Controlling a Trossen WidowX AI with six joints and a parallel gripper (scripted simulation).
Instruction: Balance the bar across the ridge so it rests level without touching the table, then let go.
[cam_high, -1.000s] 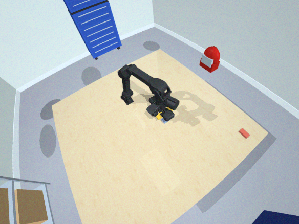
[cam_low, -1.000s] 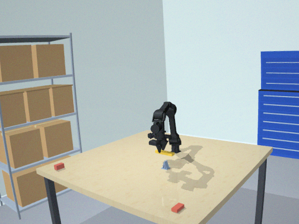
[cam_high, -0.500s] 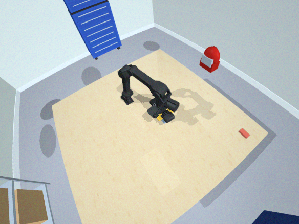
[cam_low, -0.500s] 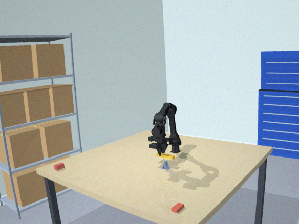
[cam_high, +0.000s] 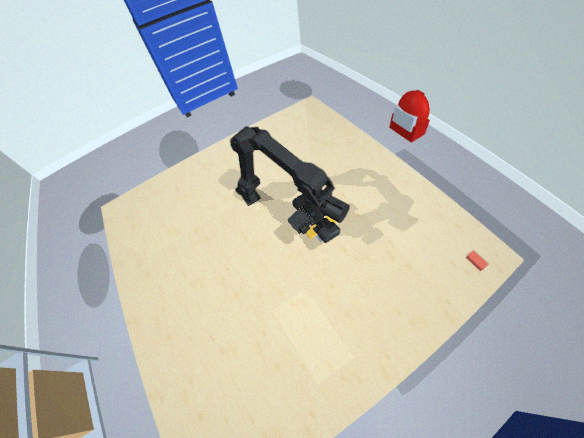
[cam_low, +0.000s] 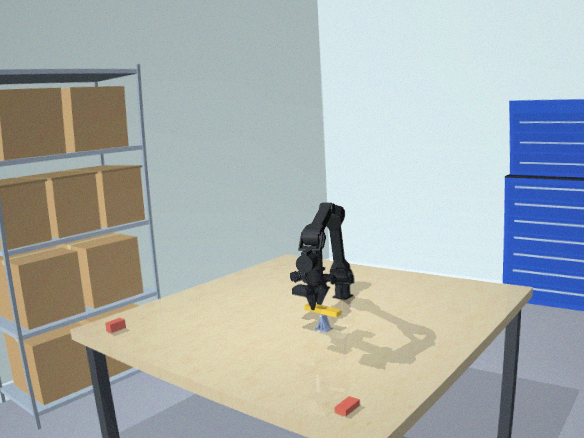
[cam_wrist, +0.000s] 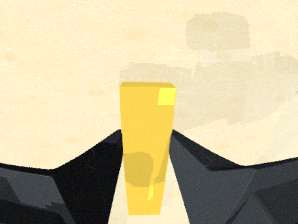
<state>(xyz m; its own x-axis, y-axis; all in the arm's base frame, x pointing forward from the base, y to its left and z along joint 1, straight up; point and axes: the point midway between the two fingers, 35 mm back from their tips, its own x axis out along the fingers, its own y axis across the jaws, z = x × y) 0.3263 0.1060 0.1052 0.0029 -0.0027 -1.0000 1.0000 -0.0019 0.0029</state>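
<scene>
Now: gripper tip 3 cm to the right of the yellow bar. From my gripper tip the other things lie so: red block (61 cm to the right, 41 cm ahead, 5 cm below).
</scene>
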